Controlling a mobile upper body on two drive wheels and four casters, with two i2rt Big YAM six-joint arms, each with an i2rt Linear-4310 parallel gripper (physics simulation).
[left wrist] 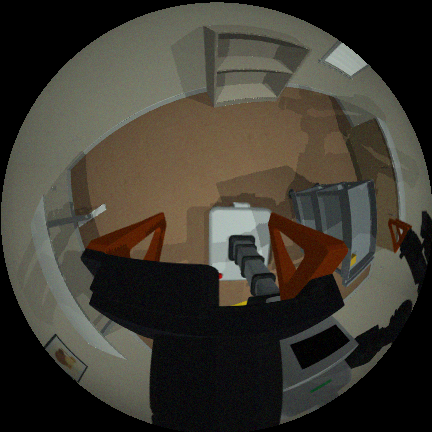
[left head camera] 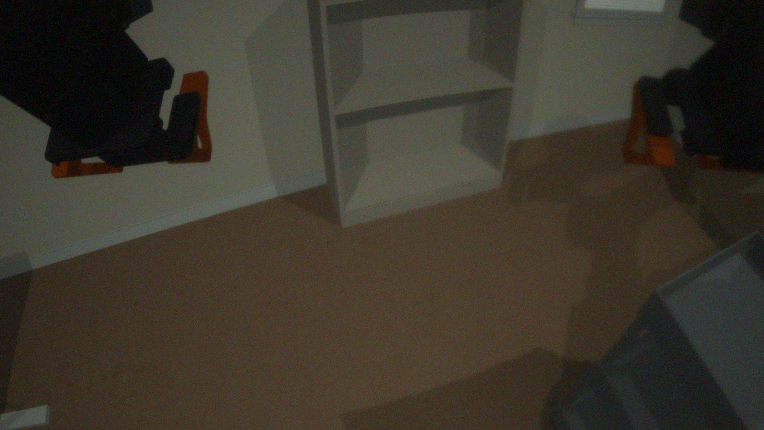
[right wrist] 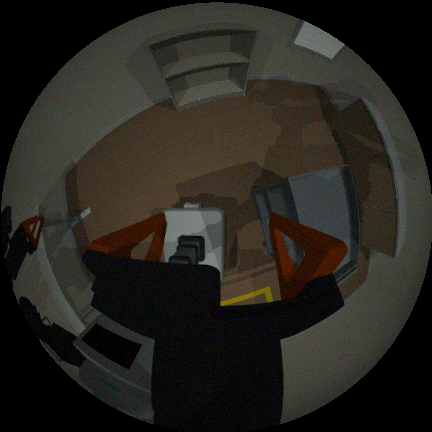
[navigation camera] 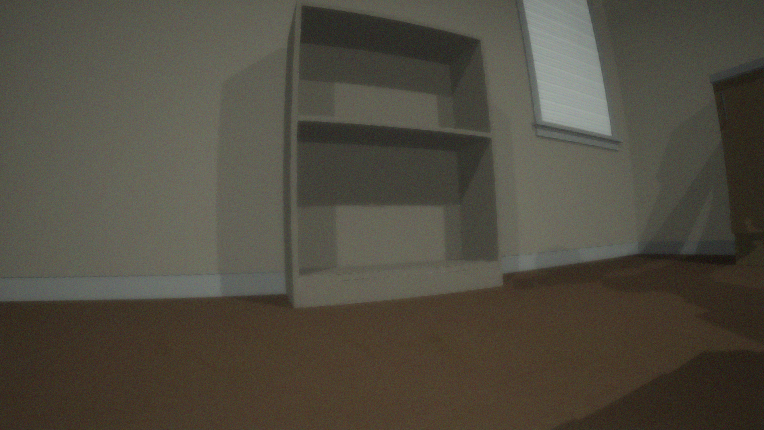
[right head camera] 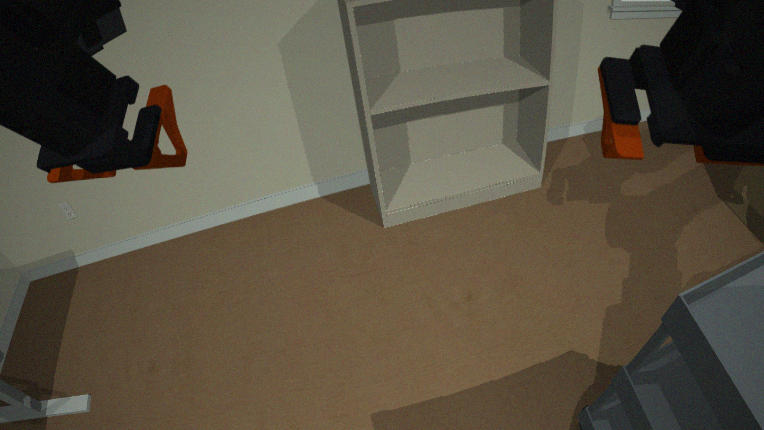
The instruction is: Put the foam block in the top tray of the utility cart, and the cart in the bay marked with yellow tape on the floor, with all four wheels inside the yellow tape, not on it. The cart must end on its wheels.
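The grey utility cart stands upright at the right; the head views show part of it. The yellow foam block is in its top tray, near the lower end in the left wrist view; my finger partly covers that tray in the right wrist view. A corner of the yellow tape shows below the cart, the rest hidden behind my gripper. My left gripper and right gripper are open, empty and away from the cart.
A pale shelf unit stands against the wall ahead. A wooden cabinet is at the right, beyond the cart. A white leg reaches in at the lower left. My white base is beside the cart.
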